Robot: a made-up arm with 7 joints. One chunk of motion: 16 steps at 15 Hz.
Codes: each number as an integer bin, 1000 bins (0 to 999) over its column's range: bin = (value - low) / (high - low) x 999, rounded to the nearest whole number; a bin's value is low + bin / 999 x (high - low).
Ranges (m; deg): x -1.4..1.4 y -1.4..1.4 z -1.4..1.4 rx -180..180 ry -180..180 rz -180..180
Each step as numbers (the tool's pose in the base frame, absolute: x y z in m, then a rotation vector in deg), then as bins.
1 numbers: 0.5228 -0.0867 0.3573 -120.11 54.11 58.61
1 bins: 686 469 627 166 650 662
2 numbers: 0.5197 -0.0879 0.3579 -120.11 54.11 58.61
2 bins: 685 468 627 166 650 662
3 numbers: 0.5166 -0.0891 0.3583 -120.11 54.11 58.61
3 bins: 684 468 627 166 650 662
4 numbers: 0.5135 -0.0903 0.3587 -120.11 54.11 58.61
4 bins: 683 467 627 166 650 662
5 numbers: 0.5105 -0.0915 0.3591 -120.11 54.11 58.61
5 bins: 682 467 628 166 650 662
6 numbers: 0.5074 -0.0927 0.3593 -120.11 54.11 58.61
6 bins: 681 466 628 166 650 662
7 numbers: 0.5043 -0.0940 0.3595 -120.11 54.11 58.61
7 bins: 679 466 628 166 650 662
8 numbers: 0.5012 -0.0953 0.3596 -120.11 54.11 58.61
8 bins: 678 465 628 166 650 662
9 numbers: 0.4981 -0.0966 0.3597 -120.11 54.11 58.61
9 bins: 677 465 628 166 650 662
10 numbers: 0.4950 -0.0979 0.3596 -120.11 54.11 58.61
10 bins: 676 465 628 166 650 662
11 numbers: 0.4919 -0.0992 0.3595 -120.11 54.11 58.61
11 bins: 675 464 628 166 650 662
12 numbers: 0.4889 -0.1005 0.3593 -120.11 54.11 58.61
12 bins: 674 464 628 166 650 662
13 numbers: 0.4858 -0.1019 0.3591 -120.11 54.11 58.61
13 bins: 673 463 628 166 650 662
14 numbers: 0.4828 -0.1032 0.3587 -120.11 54.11 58.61
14 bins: 672 463 627 166 650 662
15 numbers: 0.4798 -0.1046 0.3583 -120.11 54.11 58.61
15 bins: 671 462 627 166 650 662
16 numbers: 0.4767 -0.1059 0.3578 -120.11 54.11 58.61
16 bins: 670 462 627 166 650 662
